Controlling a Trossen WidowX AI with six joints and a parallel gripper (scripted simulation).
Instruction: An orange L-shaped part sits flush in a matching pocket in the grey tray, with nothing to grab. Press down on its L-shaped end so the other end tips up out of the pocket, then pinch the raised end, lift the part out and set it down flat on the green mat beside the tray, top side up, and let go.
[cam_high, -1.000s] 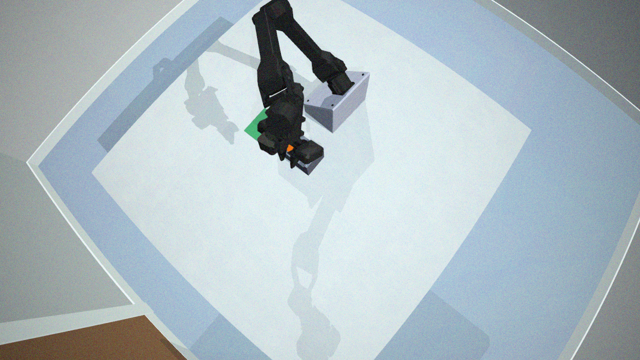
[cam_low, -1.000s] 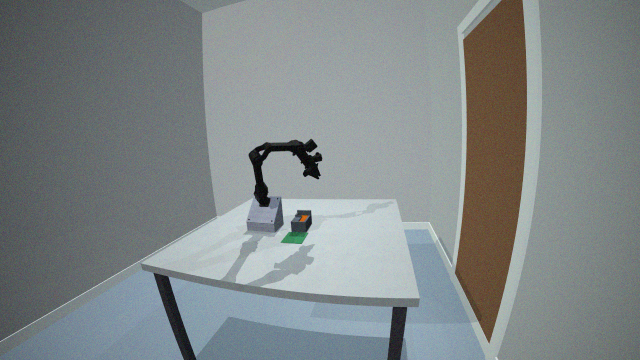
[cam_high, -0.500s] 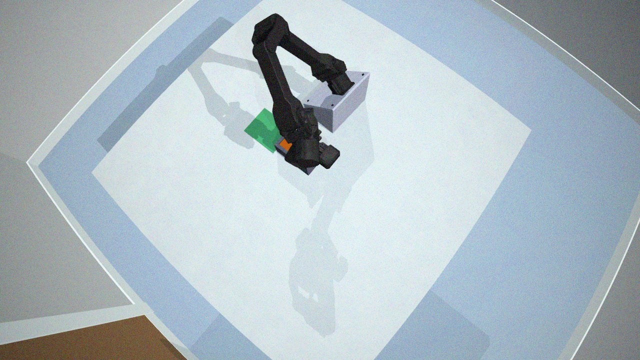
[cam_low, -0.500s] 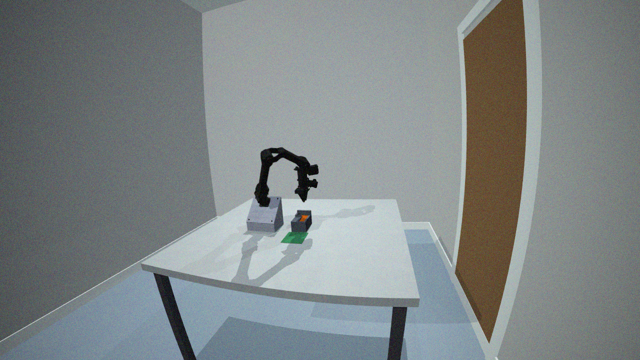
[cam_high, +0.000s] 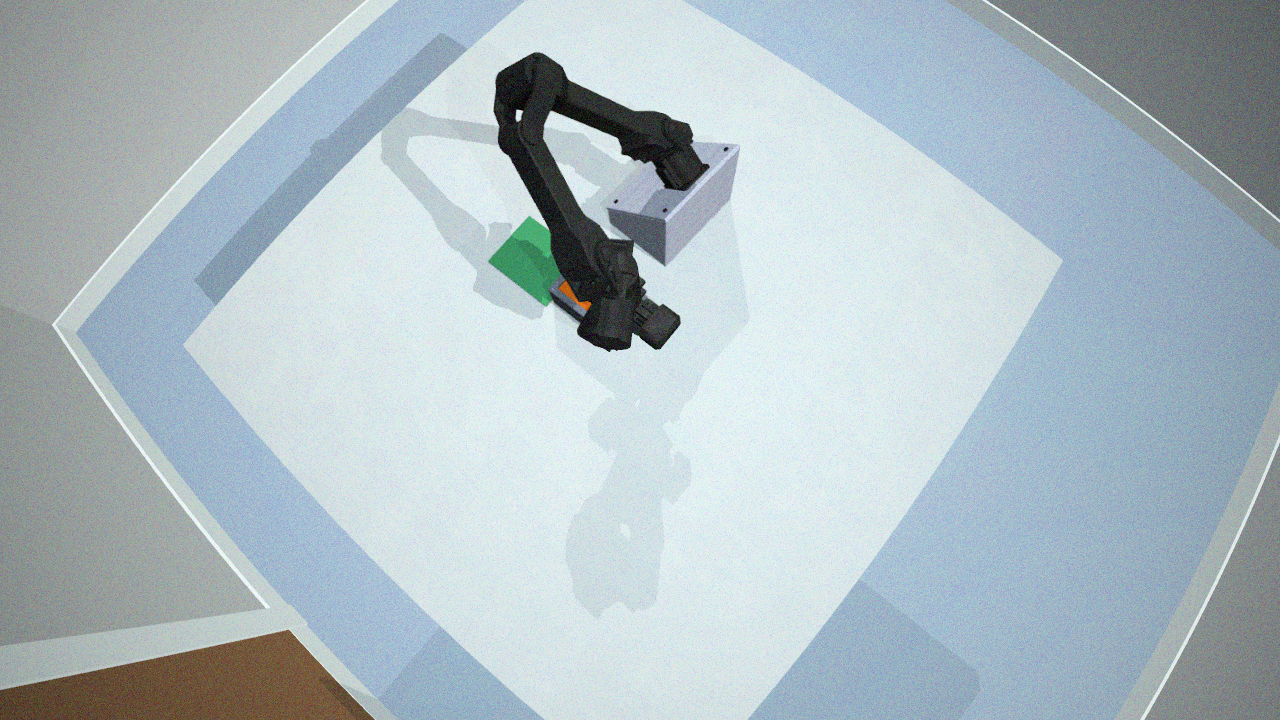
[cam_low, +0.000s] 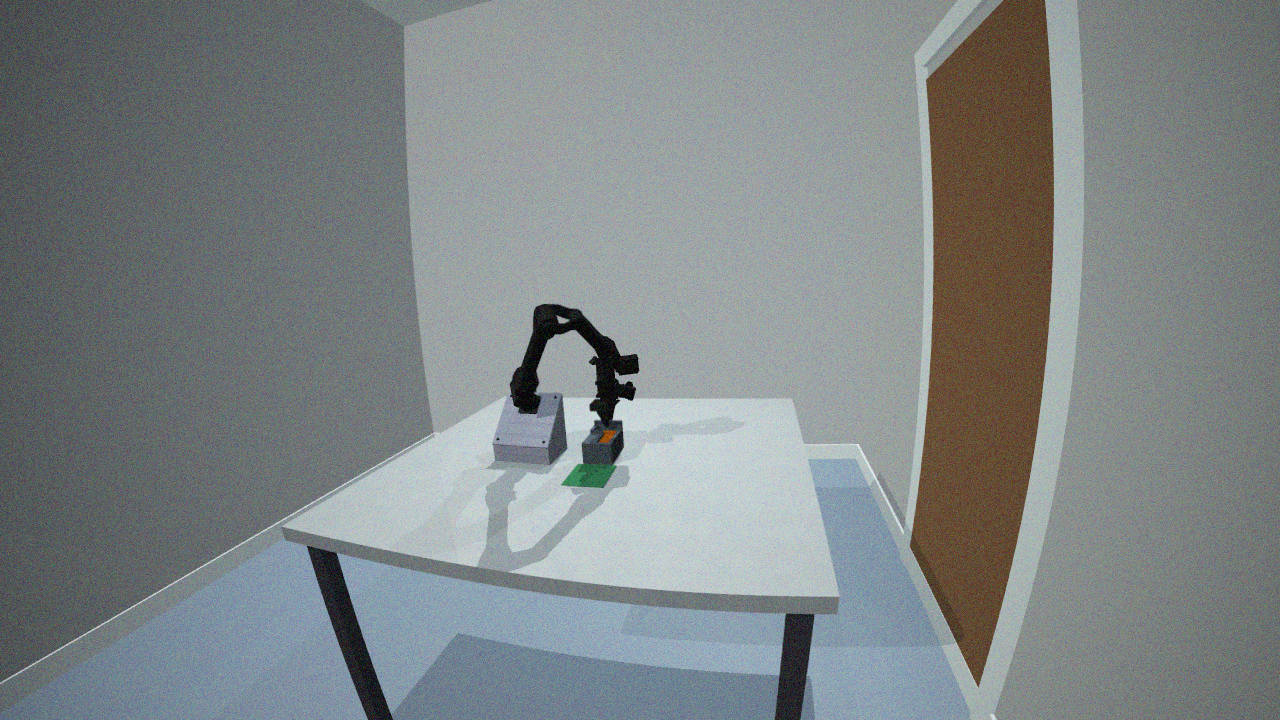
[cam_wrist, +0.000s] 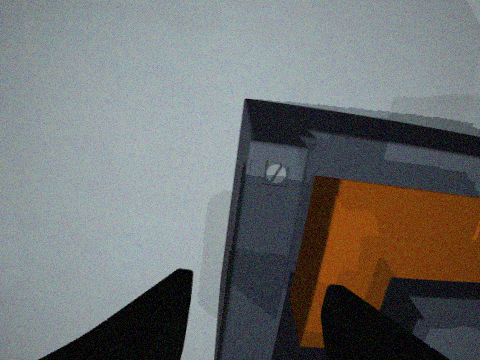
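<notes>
The orange L-shaped part is 6 cm to the right of my gripper tip and 3 cm below it. Round my gripper tip: green mat (1 cm ahead, 22 cm to the right, 9 cm below).
</notes>
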